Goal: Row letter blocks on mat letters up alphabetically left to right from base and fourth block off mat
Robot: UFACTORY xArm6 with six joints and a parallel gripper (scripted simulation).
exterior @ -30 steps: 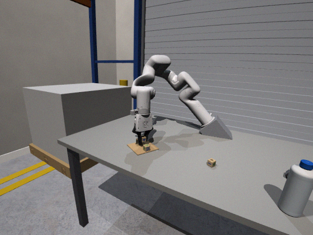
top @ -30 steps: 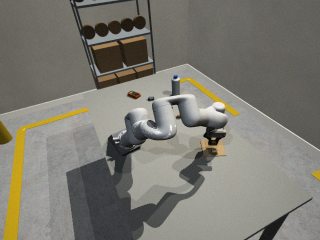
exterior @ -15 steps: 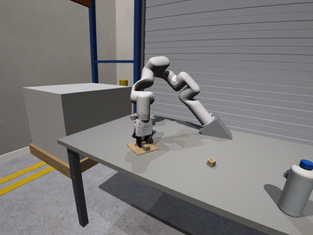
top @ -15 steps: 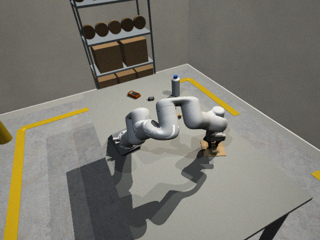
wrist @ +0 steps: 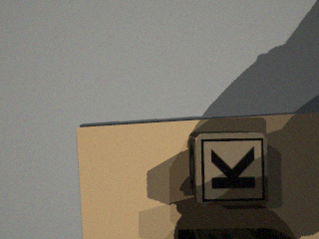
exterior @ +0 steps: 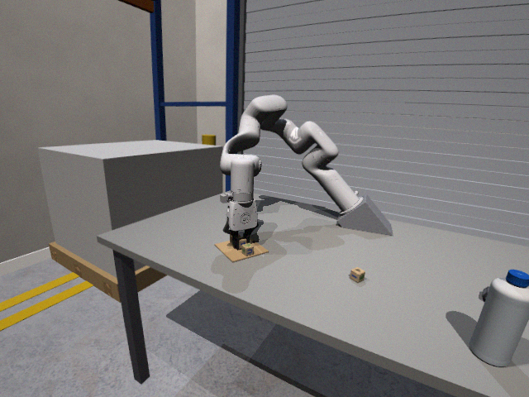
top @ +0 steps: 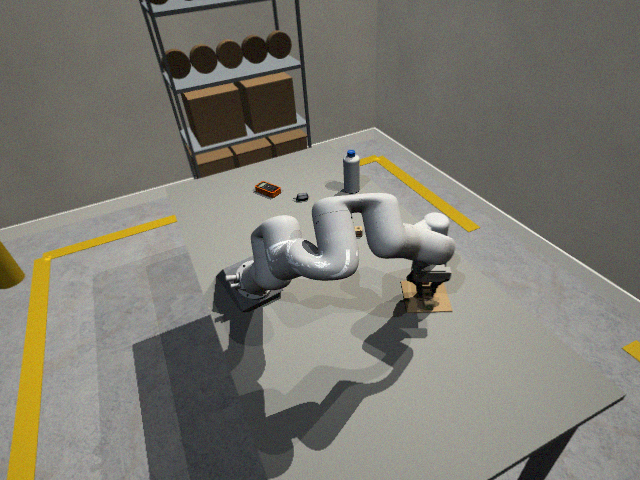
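My hand is 30 mm above the mat. From my hand the other things lie so: orange meter 300 mm behind, 860 mm to the left, 20 mm below; white bottle 50 mm ahead, 700 mm to the left, 60 mm above; dark object 190 mm behind, 720 mm to the left, 20 mm below.
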